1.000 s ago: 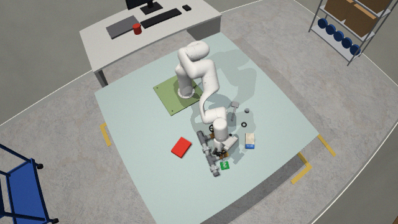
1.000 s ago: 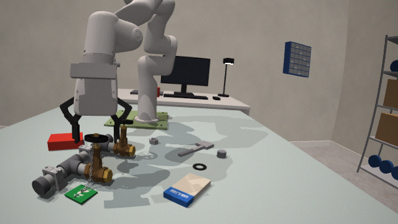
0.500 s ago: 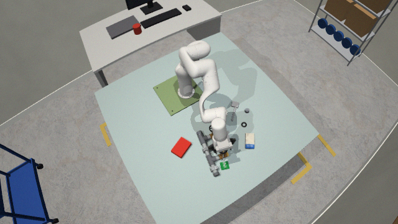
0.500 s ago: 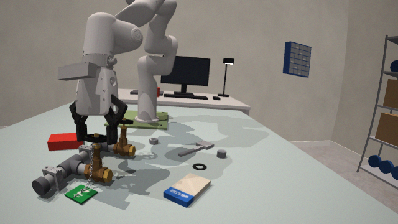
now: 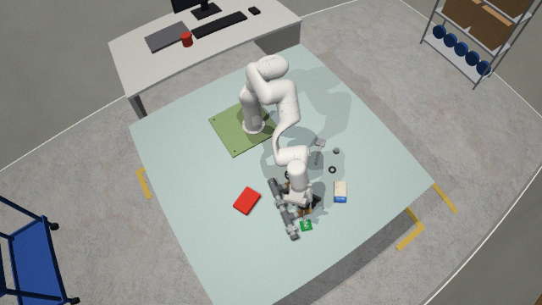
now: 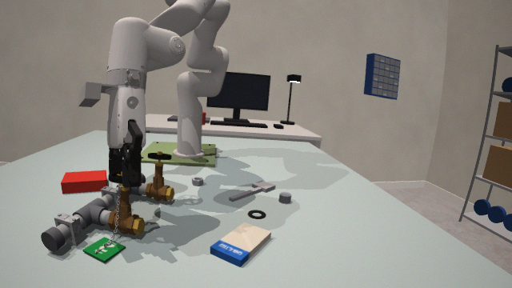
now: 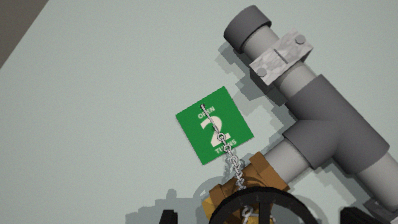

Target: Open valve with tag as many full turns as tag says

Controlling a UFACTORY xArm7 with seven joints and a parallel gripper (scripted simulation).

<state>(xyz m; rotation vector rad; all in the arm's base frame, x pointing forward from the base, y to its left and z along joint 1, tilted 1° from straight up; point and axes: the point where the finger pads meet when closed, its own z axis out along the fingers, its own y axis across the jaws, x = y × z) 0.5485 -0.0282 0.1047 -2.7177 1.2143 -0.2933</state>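
My hand is 8 cm short of the green tag, 2 cm to the left of it and 10 cm above it. From my hand the other things lie so: box 1 cm ahead, 22 cm to the left, 10 cm below; nut 28 cm behind, 10 cm to the left, 10 cm below; red block 17 cm behind, 20 cm to the right, 9 cm below.
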